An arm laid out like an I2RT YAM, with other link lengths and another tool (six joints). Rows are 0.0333 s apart.
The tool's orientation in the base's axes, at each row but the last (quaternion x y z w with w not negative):
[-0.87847 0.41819 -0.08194 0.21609]
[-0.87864 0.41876 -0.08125 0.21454]
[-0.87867 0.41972 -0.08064 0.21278]
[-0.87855 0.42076 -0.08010 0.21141]
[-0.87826 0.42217 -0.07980 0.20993]
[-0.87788 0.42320 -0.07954 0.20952]
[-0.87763 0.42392 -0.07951 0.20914]
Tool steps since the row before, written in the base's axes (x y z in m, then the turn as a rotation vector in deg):
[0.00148 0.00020 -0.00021 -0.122 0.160 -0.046]
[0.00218 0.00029 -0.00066 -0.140 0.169 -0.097]
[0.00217 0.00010 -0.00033 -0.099 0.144 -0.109]
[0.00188 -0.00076 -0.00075 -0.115 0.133 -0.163]
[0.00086 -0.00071 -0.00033 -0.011 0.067 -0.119]
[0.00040 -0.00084 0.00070 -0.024 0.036 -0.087]
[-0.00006 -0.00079 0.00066 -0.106 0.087 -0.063]
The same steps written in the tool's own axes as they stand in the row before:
[0.00080 -0.00105 0.00073 -0.199 0.017 0.051]
[0.00119 -0.00140 0.00138 -0.216 0.047 0.094]
[0.00131 -0.00144 0.00102 -0.170 0.038 0.110]
[0.00181 -0.00057 0.00104 -0.170 0.079 0.150]
[0.00111 -0.00007 0.00036 -0.054 0.022 0.124]
[0.00088 -0.00012 -0.00076 -0.040 0.035 0.081]
[0.00055 0.00019 -0.00085 -0.132 0.055 0.049]

